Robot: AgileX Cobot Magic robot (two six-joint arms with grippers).
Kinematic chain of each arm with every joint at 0, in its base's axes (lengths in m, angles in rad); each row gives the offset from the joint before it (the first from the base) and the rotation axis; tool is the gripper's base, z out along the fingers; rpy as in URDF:
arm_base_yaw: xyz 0 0 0.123 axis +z
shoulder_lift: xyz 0 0 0 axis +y
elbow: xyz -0.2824 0 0.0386 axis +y
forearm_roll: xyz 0.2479 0 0.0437 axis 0.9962 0 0.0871
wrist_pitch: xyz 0 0 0 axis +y
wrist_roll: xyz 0.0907 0 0.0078 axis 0.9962 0 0.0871
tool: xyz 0 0 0 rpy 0 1.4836 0
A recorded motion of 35 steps. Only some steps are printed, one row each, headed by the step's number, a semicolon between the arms.
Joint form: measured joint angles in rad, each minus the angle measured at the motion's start. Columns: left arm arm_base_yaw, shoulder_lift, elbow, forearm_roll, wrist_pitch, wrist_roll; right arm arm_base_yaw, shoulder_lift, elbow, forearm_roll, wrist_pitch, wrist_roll.
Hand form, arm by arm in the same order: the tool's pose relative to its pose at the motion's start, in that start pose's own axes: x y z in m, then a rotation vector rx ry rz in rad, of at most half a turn. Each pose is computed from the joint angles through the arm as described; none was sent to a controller.
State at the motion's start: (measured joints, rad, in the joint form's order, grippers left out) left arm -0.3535 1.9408 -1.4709 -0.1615 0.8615 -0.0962; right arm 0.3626 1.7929 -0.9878 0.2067 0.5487 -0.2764
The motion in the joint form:
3: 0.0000 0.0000 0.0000 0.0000 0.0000 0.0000; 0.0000 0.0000 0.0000 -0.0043 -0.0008 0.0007
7: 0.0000 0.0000 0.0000 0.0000 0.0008 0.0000; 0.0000 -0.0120 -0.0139 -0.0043 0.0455 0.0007
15: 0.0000 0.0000 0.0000 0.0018 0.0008 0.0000; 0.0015 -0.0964 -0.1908 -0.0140 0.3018 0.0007
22: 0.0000 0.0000 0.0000 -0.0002 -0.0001 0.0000; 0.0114 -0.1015 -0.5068 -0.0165 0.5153 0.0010
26: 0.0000 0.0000 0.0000 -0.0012 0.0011 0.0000; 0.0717 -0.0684 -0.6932 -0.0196 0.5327 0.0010
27: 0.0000 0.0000 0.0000 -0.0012 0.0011 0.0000; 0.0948 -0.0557 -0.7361 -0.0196 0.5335 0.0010
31: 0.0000 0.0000 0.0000 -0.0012 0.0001 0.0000; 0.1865 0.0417 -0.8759 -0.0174 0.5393 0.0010
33: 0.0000 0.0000 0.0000 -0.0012 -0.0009 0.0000; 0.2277 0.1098 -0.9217 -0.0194 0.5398 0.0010
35: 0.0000 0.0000 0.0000 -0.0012 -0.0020 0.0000; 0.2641 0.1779 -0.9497 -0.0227 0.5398 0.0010
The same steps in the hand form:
3: 0.0000 0.0000 0.0000 0.0000 0.0000 0.0000; 0.0000 -0.0002 0.0000 0.0024 -0.0002 -0.0030
7: 0.0001 0.0000 0.0000 -0.0001 0.0008 0.0000; -0.0009 0.0011 -0.0060 -0.0075 0.0188 -0.0058
15: 0.0001 0.0001 0.0000 -0.0014 0.0007 0.0012; -0.0290 0.0081 -0.0658 -0.0392 0.0102 -0.0479
22: 0.0000 0.0000 0.0000 0.0002 -0.0001 -0.0001; -0.0766 0.0167 -0.1371 -0.0497 -0.0969 -0.1058
26: 0.0001 -0.0001 0.0000 0.0008 0.0012 -0.0008; -0.1070 0.0401 -0.1690 -0.0556 -0.2262 -0.1824
27: 0.0001 -0.0001 0.0000 0.0008 0.0012 -0.0008; -0.1137 0.0492 -0.1743 -0.0626 -0.2538 -0.2068
31: 0.0000 -0.0001 0.0000 0.0009 0.0002 -0.0008; -0.1375 0.0861 -0.1666 -0.1035 -0.2846 -0.2929
33: -0.0001 -0.0001 0.0000 0.0010 -0.0008 -0.0008; -0.1465 0.1033 -0.1466 -0.1215 -0.2589 -0.3283
35: -0.0002 -0.0001 0.0000 0.0011 -0.0019 -0.0008; -0.1519 0.1189 -0.1211 -0.1357 -0.2160 -0.3589

